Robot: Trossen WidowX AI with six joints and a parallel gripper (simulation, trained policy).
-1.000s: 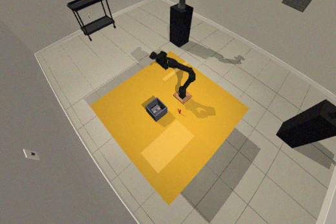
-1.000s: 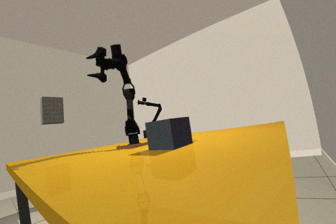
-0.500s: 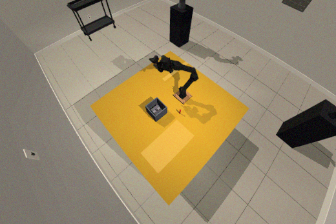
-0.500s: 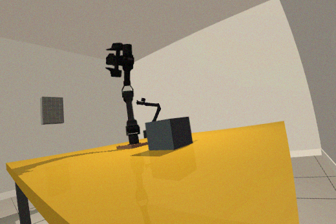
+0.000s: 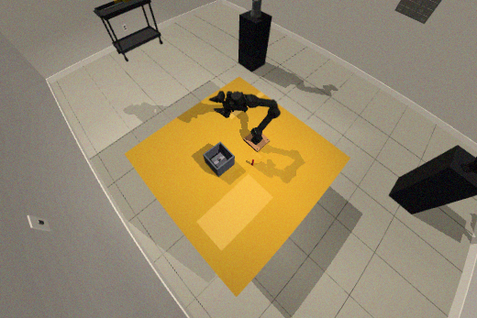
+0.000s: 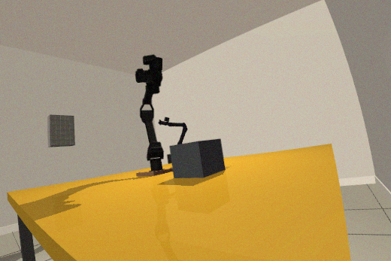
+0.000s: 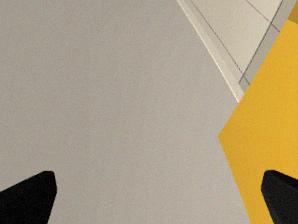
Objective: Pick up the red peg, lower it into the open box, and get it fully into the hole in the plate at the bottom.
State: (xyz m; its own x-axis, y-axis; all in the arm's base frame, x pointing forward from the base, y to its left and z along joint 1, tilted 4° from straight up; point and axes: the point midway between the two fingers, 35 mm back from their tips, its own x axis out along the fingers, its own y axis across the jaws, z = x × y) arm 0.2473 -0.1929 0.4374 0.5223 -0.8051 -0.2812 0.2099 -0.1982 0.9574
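Right now the red peg is 8 cm behind my gripper tip, 33 cm to the left of it and 43 cm below it. The rest, counted from my gripper tip: plate 10 cm ahead, 15 cm to the left, 42 cm below.
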